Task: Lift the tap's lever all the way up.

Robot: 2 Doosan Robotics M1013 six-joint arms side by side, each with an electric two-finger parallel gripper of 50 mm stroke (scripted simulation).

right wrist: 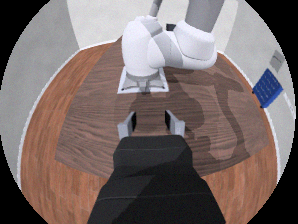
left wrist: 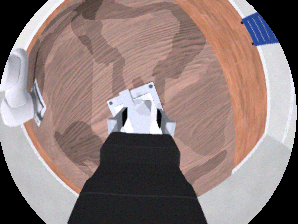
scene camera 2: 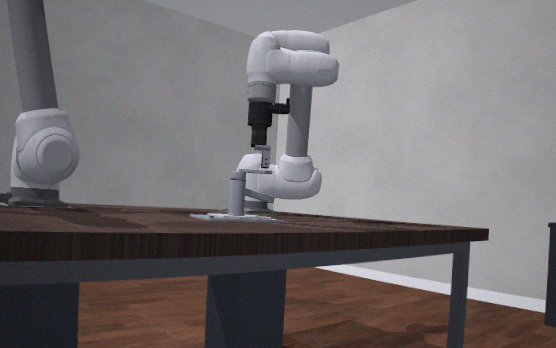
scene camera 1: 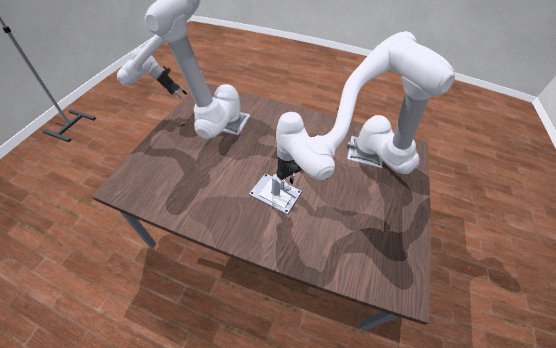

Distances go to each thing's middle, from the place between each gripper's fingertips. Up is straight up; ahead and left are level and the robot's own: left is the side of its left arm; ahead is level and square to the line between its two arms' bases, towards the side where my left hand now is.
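Tap (scene camera 2: 237, 194): 7 cm below my left hand (scene camera 2: 265, 167), 3 cm behind it, 4 cm to the right of it.
My right gripper: 5 cm above the tap, 50 cm short of it, 82 cm to the right of it.
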